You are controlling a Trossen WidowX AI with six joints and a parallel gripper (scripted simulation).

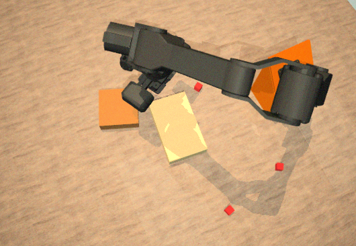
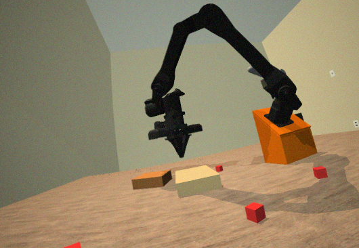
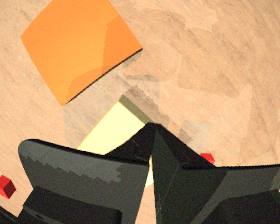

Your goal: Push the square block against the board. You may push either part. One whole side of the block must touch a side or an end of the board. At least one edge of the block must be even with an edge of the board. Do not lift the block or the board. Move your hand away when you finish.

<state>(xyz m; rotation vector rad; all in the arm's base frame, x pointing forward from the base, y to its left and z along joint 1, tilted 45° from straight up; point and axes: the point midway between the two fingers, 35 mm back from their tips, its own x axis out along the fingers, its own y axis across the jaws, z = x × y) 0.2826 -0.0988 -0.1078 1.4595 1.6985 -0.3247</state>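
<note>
The board is 10 cm to the left of my gripper tip and 5 cm below it. Also, from my gripper tip: square block 10 cm ahead, 5 cm below, 2 cm to the right.
</note>
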